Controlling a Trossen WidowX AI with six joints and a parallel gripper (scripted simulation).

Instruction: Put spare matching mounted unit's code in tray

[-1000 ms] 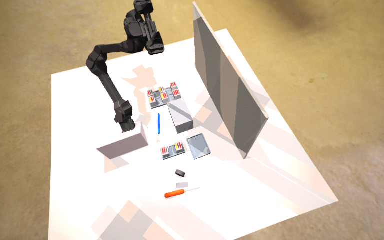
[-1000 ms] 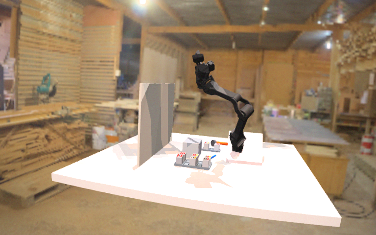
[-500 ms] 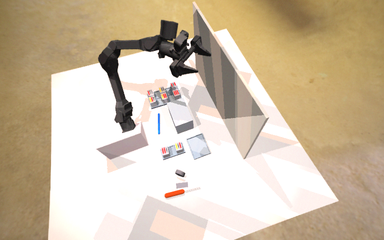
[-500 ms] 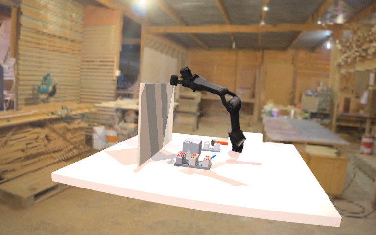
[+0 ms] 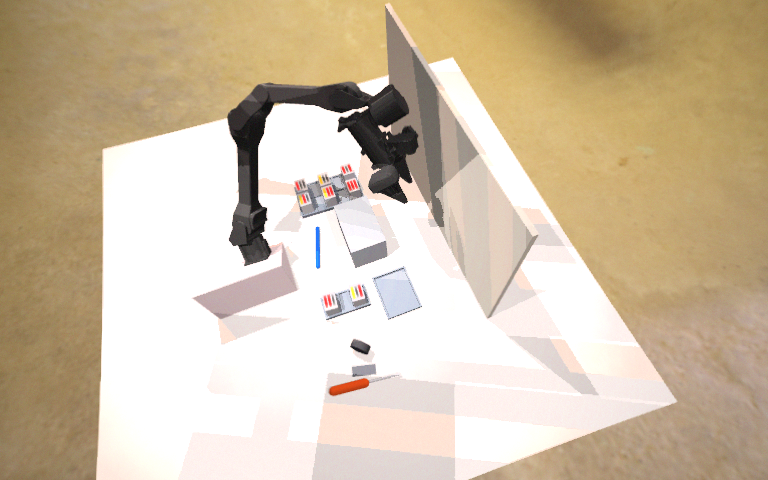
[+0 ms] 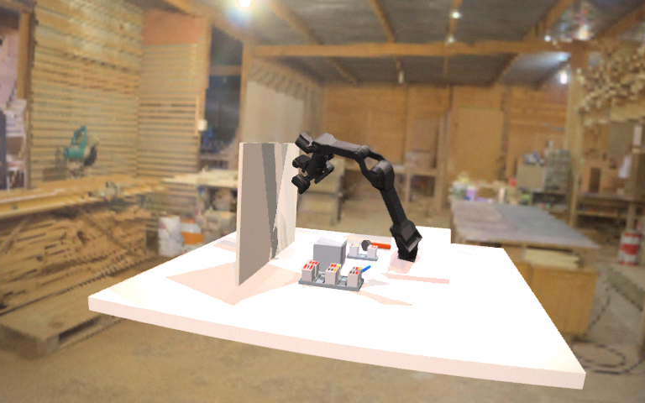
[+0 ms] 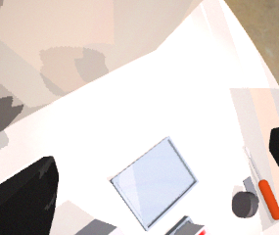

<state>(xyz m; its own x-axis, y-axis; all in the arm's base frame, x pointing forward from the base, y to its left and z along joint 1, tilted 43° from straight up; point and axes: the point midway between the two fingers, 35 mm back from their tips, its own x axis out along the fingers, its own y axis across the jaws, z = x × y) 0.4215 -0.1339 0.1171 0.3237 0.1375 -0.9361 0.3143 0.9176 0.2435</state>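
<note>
My gripper tip is now 270 mm above the grey base, 210 mm past it and 120 mm to the left of it. Round my gripper tip: white block 230 mm below, 130 mm behind, 70 mm to the left; dark grey tray 280 mm below, 130 mm to the right, 70 mm behind; tall grey panel 110 mm ahead, 90 mm to the left, 60 mm below.
</note>
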